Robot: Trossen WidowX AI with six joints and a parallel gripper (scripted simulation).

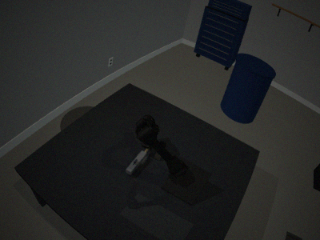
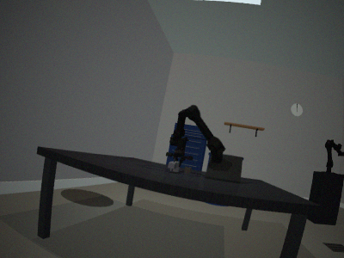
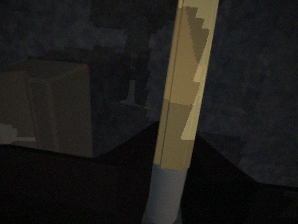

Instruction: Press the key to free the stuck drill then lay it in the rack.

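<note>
My gripper tip is 40 mm to the right of the drill and 30 mm below it.
</note>
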